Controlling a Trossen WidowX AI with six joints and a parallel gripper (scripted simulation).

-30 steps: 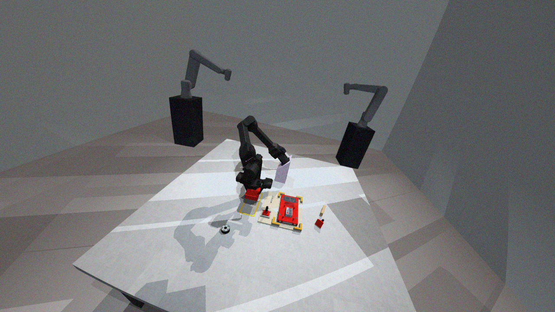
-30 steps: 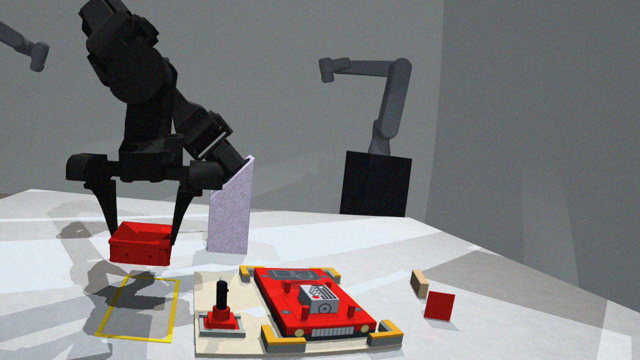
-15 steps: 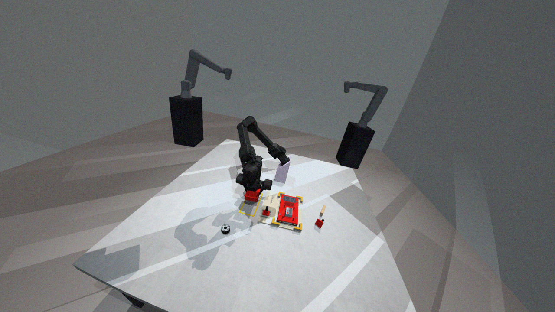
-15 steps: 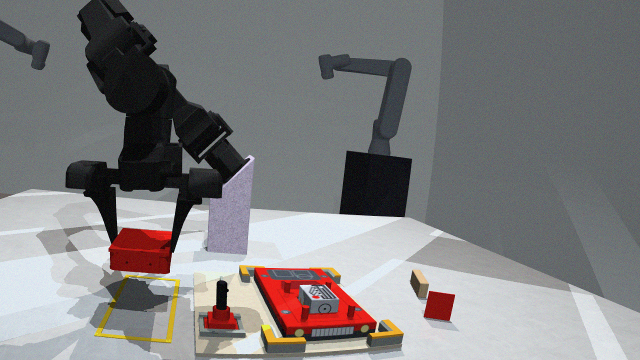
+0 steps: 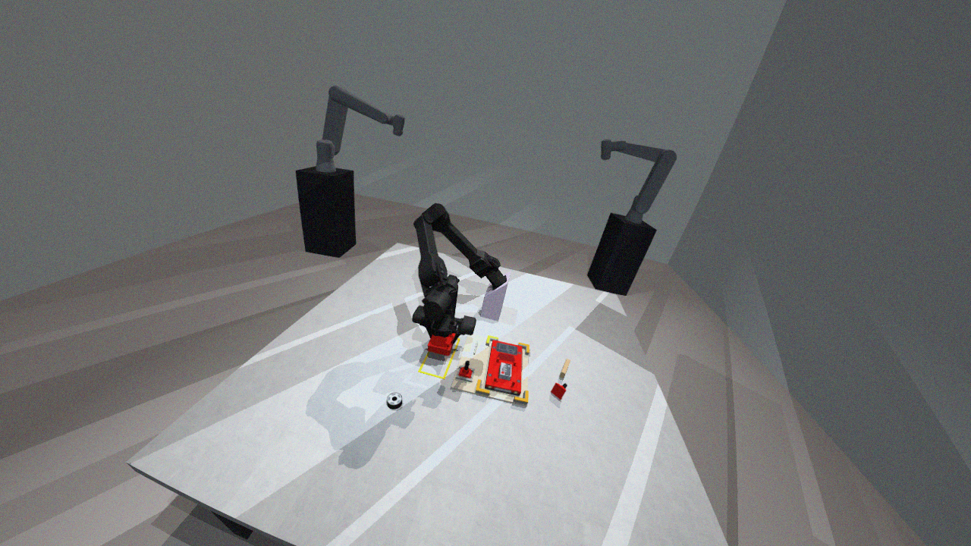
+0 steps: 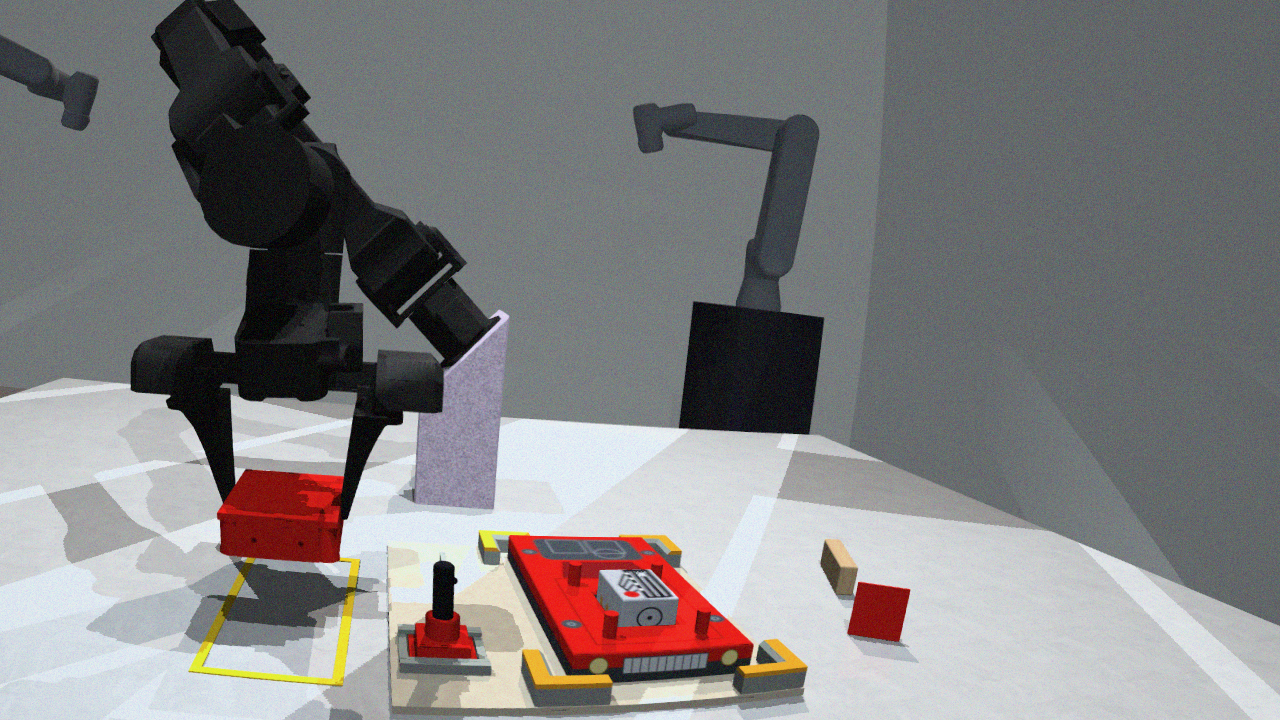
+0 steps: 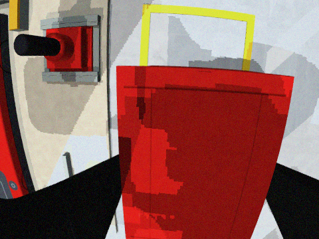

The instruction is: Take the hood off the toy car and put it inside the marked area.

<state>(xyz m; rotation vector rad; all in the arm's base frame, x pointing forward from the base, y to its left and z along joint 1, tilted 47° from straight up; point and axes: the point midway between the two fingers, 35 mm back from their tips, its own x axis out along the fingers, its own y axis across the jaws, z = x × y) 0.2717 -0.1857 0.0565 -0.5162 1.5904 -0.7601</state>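
My gripper tip is 9 cm to the right of the red mount, 7 cm short of it and 3 cm above it. The rest, counted from my gripper tip: tan block (42 cm to the left, 5 cm below, 1 cm behind); black wheel (20 cm ahead, 9 cm to the right, 6 cm below); red hood (right at my gripper tip).
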